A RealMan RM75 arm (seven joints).
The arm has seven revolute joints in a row. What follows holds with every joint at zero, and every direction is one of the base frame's. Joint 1 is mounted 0.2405 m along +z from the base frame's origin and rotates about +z. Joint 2 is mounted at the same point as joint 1 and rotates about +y. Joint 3 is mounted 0.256 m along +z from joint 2 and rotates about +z. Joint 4 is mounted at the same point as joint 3 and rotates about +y. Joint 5 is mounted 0.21 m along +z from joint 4 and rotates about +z. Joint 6 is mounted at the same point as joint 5 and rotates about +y. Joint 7 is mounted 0.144 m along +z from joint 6 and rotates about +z. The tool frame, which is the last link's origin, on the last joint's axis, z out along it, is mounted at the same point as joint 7; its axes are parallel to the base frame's.
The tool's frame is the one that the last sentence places.
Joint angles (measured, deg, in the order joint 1, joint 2, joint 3, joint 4, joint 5, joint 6, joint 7), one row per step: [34.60 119.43 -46.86 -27.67 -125.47 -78.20 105.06]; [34.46 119.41 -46.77 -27.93 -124.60 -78.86 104.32]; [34.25 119.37 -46.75 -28.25 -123.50 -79.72 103.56]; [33.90 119.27 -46.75 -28.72 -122.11 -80.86 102.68]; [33.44 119.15 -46.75 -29.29 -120.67 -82.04 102.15]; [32.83 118.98 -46.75 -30.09 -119.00 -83.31 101.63]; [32.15 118.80 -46.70 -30.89 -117.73 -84.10 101.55]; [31.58 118.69 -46.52 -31.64 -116.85 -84.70 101.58]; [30.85 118.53 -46.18 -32.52 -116.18 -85.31 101.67]
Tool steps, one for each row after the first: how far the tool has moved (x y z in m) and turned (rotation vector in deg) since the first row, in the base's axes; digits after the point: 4 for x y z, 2 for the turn. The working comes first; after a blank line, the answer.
Tool pose at each row, in the base's axes (x y z in m, rotation vector in deg; the steps are taken from these numbers as rounded here): [0.2790 0.3222 -0.0580 -155.40 77.53 20.62]; [0.2769 0.3225 -0.0565 -155.82 76.59 22.15]; [0.2745 0.3225 -0.0546 -156.30 75.62 23.99]; [0.2720 0.3223 -0.0515 -156.79 74.44 26.28]; [0.2700 0.3218 -0.0479 -156.98 73.69 28.65]; [0.2682 0.3216 -0.0430 -156.96 72.74 31.30]; [0.2683 0.3214 -0.0381 -156.36 72.39 33.18]; [0.2686 0.3213 -0.0340 -155.74 72.15 34.61]; [0.2703 0.3207 -0.0289 -154.90 72.03 35.78]

[-0.0021 0.0003 0.0015 0.38 0.89 0.73]; [-0.0045 0.0003 0.0034 0.75 2.00 1.51]; [-0.0070 0.0001 0.0065 1.27 3.36 2.43]; [-0.0090 -0.0004 0.0101 1.81 4.79 3.01]; [-0.0108 -0.0006 0.0150 2.61 6.32 3.64]; [-0.0107 -0.0008 0.0199 3.50 7.31 3.69]; [-0.0104 -0.0009 0.0240 4.28 8.04 3.66]; [-0.0087 -0.0015 0.0291 5.15 8.56 3.46]
